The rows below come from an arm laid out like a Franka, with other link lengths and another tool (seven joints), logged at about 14 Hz.
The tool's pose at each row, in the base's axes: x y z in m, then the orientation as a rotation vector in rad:
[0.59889 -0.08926 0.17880 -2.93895 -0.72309 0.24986]
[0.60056 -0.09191 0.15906 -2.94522 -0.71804 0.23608]
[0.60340 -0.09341 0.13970 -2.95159 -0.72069 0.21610]
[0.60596 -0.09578 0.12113 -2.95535 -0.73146 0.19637]
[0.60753 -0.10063 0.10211 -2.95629 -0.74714 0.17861]
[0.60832 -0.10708 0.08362 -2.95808 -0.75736 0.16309]
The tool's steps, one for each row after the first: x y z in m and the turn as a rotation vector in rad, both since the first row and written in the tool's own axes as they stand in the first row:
[0.00286 0.00586 0.01889 -0.00562 0.00839 0.00401]
[0.00723 0.01117 0.03727 -0.01406 0.02007 0.00306]
[0.01085 0.01702 0.05487 -0.02239 0.03124 -0.00347]
[0.01249 0.02467 0.07294 -0.02940 0.04112 -0.01355]
[0.01264 0.03331 0.09054 -0.03557 0.04984 -0.01998]

